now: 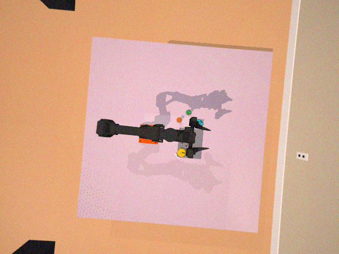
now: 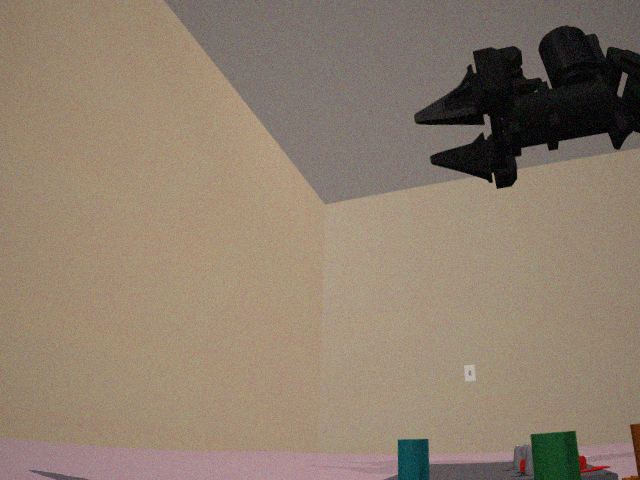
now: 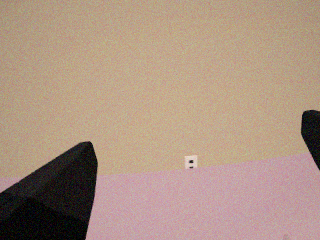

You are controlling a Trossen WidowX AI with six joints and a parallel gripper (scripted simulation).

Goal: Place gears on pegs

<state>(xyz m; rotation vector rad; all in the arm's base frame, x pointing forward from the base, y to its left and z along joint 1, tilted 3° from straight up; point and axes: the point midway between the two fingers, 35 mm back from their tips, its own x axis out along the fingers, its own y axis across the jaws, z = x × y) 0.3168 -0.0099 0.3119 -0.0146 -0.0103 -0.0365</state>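
The green gear is 34 cm below my gripper tip, 16 cm to the left of it and 6 cm behind it. From my gripper tip the other things lie so: red gear 34 cm below, 8 cm behind, 2 cm to the right; teal gear 34 cm below, 8 cm to the left, 2 cm ahead; grey board 34 cm below, 6 cm to the right, 4 cm behind.
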